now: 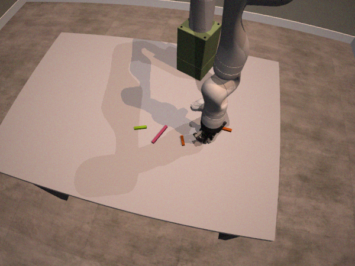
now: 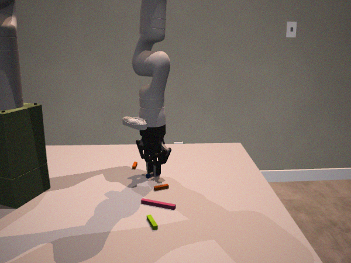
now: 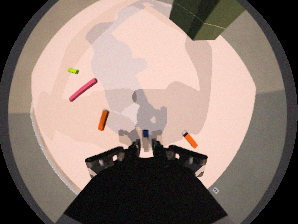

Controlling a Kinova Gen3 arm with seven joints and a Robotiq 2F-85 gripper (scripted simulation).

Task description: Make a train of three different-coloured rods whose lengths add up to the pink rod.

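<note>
Right now the grey rod is 2 cm below my hand. Round my hand: pink rod 19 cm to the right, 2 cm below, 1 cm behind; lime rod 27 cm to the right, 3 cm behind, 2 cm below; blue rod 2 cm below, 2 cm behind, 1 cm to the right.
</note>
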